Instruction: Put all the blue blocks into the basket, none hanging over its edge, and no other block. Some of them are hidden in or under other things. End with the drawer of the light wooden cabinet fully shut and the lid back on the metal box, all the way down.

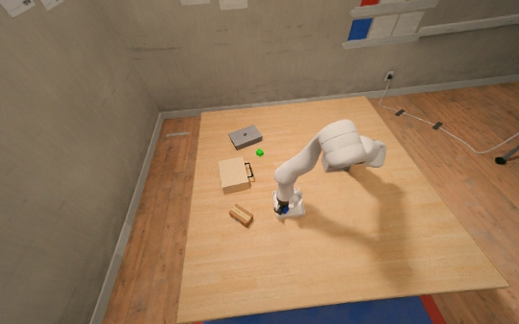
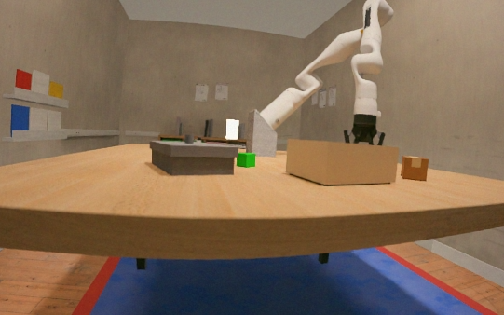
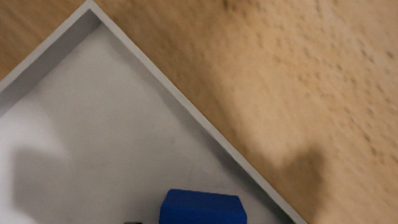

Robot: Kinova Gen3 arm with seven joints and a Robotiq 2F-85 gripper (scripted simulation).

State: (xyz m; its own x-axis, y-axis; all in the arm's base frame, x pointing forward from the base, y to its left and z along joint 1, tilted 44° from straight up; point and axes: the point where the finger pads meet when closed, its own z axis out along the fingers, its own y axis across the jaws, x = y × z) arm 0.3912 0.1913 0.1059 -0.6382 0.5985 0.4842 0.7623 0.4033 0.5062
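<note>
The white basket is 3 cm behind my hand, 3 cm to the right of it and 2 cm below it. From my hand the other things lie so: brown cardboard box 21 cm ahead, 1 cm to the right; then red block 20 cm ahead, 1 cm to the left, 1 cm below; then drawer 20 cm ahead, 26 cm to the right.
</note>
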